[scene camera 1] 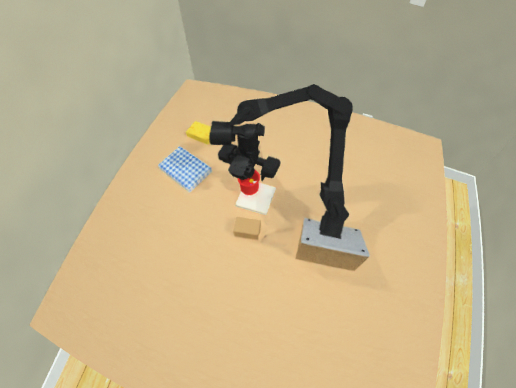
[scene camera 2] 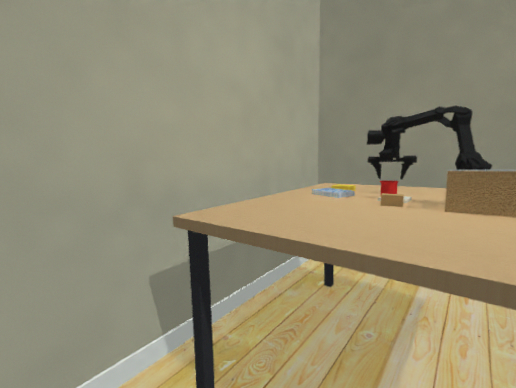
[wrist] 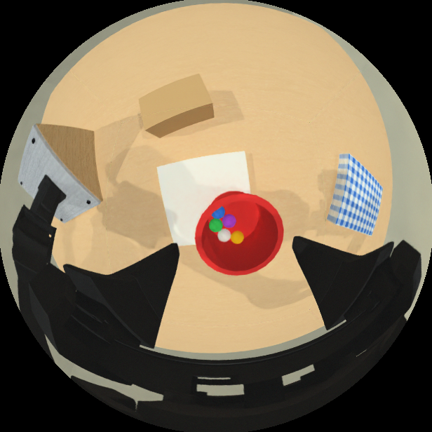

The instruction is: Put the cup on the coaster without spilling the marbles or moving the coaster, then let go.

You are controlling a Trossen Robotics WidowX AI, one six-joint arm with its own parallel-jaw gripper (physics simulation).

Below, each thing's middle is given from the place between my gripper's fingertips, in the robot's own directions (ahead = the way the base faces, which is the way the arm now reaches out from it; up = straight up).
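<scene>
My hand is 4 cm above the red cup (wrist: pixel 258 220). Counting from my hand, there's a white square coaster (scene camera 1: pixel 259 202) that's 8 cm below, 3 cm behind and 2 cm to the left. And there's a wooden block (wrist: pixel 186 101), that one's 7 cm below my hand, 15 cm to the left of it and 4 cm behind it.
</scene>
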